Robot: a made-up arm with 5 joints. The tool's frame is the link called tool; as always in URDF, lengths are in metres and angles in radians. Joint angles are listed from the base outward.
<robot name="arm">
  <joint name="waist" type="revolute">
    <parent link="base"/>
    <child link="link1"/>
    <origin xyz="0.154 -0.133 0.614" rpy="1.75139 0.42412 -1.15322"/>
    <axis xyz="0 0 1"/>
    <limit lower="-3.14" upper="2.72"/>
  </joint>
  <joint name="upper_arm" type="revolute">
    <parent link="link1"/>
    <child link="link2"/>
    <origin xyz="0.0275 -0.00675 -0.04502" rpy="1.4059 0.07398 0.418"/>
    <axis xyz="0 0 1"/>
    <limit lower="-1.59" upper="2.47"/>
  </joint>
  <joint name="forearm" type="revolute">
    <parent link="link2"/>
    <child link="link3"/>
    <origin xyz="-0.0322 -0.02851 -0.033" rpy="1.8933 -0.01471 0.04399"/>
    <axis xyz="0 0 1"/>
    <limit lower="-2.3" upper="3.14"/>
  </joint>
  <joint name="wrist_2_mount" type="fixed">
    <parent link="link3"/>
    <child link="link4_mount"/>
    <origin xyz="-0.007 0.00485 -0.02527" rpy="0 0 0"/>
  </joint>
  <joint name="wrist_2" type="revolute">
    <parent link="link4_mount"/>
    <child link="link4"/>
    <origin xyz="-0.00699 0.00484 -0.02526" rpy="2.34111 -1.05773 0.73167"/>
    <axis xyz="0 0 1"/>
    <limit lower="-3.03" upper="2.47"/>
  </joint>
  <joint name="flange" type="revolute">
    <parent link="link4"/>
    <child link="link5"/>
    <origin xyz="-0.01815 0.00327 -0.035" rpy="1.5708 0 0.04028"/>
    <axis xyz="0 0 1"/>
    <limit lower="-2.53" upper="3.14"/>
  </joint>
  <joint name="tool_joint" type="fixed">
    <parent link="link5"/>
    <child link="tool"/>
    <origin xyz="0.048 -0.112 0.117" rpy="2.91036 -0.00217 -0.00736"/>
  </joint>
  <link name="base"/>
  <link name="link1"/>
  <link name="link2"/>
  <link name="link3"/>
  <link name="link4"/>
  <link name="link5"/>
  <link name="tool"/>
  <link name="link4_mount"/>
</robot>
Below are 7 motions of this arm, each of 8 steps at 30 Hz.
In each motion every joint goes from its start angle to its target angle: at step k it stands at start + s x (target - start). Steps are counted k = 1, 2, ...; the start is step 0. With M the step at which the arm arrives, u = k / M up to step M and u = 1 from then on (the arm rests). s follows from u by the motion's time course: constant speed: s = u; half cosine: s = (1 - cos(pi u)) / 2; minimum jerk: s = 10 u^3 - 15 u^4 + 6 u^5.
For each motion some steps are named. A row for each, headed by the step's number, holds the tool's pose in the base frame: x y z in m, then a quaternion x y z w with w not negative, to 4 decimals.
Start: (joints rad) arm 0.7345 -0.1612 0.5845 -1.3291 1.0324
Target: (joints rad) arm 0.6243 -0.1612 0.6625 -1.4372 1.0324
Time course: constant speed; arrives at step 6
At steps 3, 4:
3: 0.0535 -0.0896 0.4912 -0.4979 0.5687 -0.2569 0.6022
4: 0.0497 -0.0871 0.4957 -0.4956 0.5800 -0.2413 0.5998

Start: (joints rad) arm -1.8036 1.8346 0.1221 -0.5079 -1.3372
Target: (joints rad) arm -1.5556 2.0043 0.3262 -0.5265 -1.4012
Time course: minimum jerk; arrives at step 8
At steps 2, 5, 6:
2: 0.3780 0.0034 0.7252 0.7502 0.3930 -0.0782 0.5259
5: 0.3931 -0.0032 0.7042 0.7297 0.3161 -0.1476 0.5880
6: 0.3968 -0.0061 0.6993 0.7221 0.2923 -0.1650 0.6049

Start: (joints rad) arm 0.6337 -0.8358 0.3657 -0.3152 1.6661
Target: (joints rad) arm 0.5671 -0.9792 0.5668 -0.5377 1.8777
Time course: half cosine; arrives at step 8
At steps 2, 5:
2: 0.1751 -0.1842 0.4855 -0.4790 0.0903 -0.4079 0.7720
5: 0.1506 -0.2021 0.4951 -0.5408 0.1428 -0.3829 0.7352

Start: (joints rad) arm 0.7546 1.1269 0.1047 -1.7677 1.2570
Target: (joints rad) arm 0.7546 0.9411 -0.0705 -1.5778 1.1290
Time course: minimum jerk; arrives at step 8
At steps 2, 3, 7, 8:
2: 0.2379 -0.0519 0.4590 -0.0478 0.5856 -0.7498 0.3042
3: 0.2364 -0.0585 0.4553 -0.0577 0.5687 -0.7608 0.3073
7: 0.2301 -0.0884 0.4438 -0.1059 0.4937 -0.7992 0.3261
8: 0.2300 -0.0891 0.4436 -0.1072 0.4920 -0.7999 0.3266

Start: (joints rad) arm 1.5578 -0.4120 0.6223 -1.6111 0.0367
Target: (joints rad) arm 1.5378 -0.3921 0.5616 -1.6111 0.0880
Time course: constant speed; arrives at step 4
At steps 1, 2, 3, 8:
1: 0.0259 -0.0758 0.4816 -0.4437 0.6957 -0.2385 0.5122
2: 0.0272 -0.0789 0.4795 -0.4496 0.6891 -0.2461 0.5123
3: 0.0287 -0.0820 0.4774 -0.4554 0.6824 -0.2538 0.5123
8: 0.0301 -0.0851 0.4754 -0.4611 0.6757 -0.2616 0.5122

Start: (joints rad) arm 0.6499 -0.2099 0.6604 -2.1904 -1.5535
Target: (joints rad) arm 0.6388 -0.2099 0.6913 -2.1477 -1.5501
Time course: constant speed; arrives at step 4
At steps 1, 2, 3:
1: 0.1492 -0.0180 0.7767 0.5192 0.7004 0.3808 0.3079
2: 0.1481 -0.0198 0.7778 0.5191 0.6982 0.3864 0.3063
3: 0.1469 -0.0217 0.7789 0.5189 0.6959 0.3919 0.3048

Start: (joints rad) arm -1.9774 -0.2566 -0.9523 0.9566 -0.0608
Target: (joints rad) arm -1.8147 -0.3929 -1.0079 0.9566 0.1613
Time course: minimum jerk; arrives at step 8
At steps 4, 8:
4: 0.2691 0.0066 0.7208 0.3607 -0.3127 -0.2313 0.8477
8: 0.2730 -0.0018 0.7183 0.3575 -0.3337 -0.2642 0.8313

